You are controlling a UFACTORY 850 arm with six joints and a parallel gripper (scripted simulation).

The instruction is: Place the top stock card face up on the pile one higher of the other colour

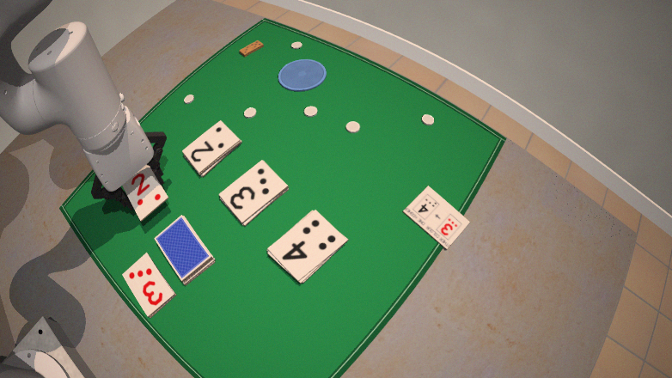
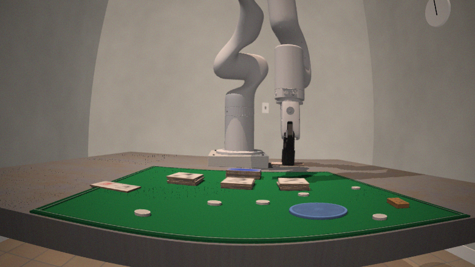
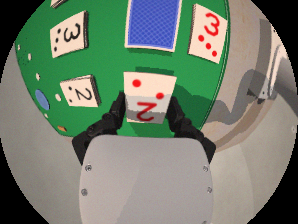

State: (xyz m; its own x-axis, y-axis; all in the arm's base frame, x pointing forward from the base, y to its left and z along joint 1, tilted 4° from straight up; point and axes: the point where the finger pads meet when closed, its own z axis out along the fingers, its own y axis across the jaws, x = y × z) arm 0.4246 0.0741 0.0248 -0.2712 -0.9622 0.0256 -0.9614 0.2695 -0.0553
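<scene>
Now: the green card cloth 15 cm ahead of my hand, 13 cm to the right of it and 7 cm below it. Also, from my hand: card 1 cm below.
</scene>
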